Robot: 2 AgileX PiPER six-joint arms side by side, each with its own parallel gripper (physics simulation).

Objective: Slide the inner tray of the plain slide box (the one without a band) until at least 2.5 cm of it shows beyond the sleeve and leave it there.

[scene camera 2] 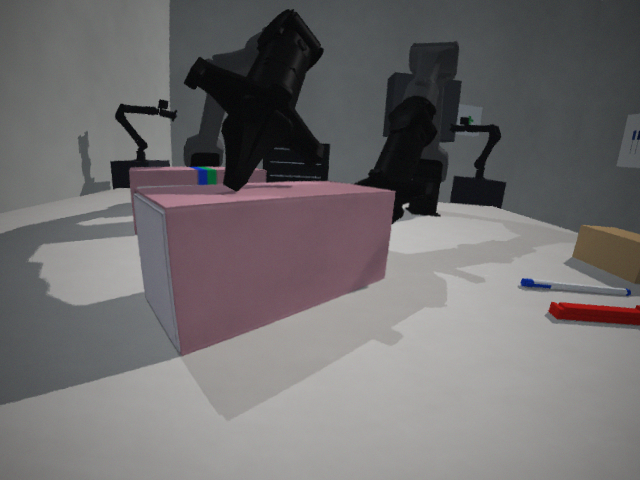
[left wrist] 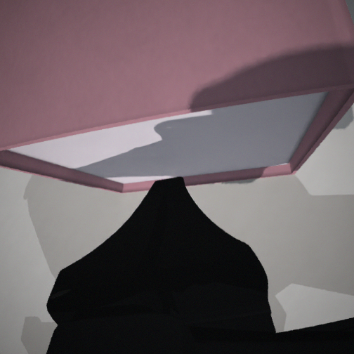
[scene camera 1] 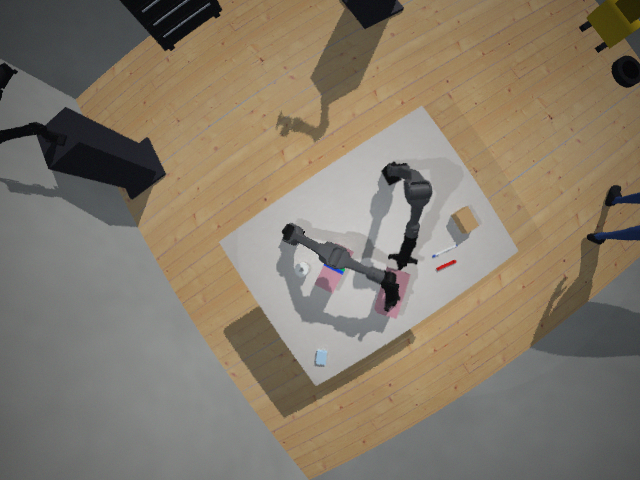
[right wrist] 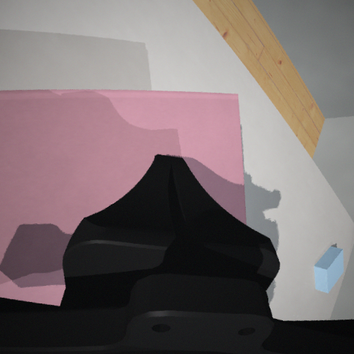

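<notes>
The plain pink slide box (scene camera 1: 403, 291) (scene camera 2: 279, 248) (left wrist: 100, 60) (right wrist: 75, 150) stands on the table. Its pale inner tray (scene camera 2: 155, 258) (left wrist: 230, 145) is about flush with the sleeve at the near end in scene camera 2 and lies recessed inside the sleeve in the left wrist view. My left gripper (left wrist: 172, 195) is shut, its tip low at that recessed end; the box partly hides it in scene camera 2. My right gripper (scene camera 2: 236, 187) (right wrist: 166, 173) is shut and empty, its tip at the box's top face; whether it touches is unclear.
The banded pink box (scene camera 1: 328, 281) (scene camera 2: 165, 177) stands partly under the right arm. A tan block (scene camera 1: 464, 220) (scene camera 2: 610, 250), a pen (scene camera 1: 444, 251) (scene camera 2: 573, 287) and a red object (scene camera 1: 445, 265) (scene camera 2: 594, 313) lie right; a light-blue block (scene camera 1: 321, 357) (right wrist: 327, 272) lies near a table corner.
</notes>
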